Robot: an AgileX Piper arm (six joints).
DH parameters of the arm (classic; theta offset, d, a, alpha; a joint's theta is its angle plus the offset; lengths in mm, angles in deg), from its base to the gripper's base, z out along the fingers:
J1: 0 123 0 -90
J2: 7.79 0 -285.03 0
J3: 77.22 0 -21.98 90
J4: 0 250.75 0 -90
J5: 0 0 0 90
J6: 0 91 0 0
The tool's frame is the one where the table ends.
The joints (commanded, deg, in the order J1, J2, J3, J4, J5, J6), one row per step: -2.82 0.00 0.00 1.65 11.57 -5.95; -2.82 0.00 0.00 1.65 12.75 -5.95; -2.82 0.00 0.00 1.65 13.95 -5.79; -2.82 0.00 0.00 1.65 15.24 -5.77; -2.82 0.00 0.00 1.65 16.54 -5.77; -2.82 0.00 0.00 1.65 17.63 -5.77; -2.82 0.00 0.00 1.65 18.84 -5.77; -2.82 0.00 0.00 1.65 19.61 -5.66; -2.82 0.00 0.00 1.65 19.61 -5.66; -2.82 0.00 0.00 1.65 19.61 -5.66; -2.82 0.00 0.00 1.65 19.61 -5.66; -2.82 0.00 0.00 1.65 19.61 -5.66; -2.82 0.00 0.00 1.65 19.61 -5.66
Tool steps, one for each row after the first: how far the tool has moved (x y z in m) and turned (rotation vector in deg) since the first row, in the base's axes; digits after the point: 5 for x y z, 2 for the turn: -0.00023 0.00006 -0.00186 0.06 1.18 0.03; -0.00051 0.00013 -0.00374 0.27 2.37 0.05; -0.00084 0.00021 -0.00576 0.35 3.66 0.08; -0.00123 0.00028 -0.00779 0.41 4.96 0.11; -0.00159 0.00035 -0.00948 0.46 6.04 0.14; -0.00203 0.00042 -0.01135 0.52 7.25 0.18; -0.00233 0.00047 -0.01254 0.66 8.02 0.18; -0.00233 0.00047 -0.01254 0.66 8.02 0.18; -0.00233 0.00047 -0.01254 0.66 8.02 0.18; -0.00233 0.00047 -0.01254 0.66 8.02 0.18; -0.00233 0.00047 -0.01254 0.66 8.02 0.18; -0.00233 0.00047 -0.01254 0.66 8.02 0.18
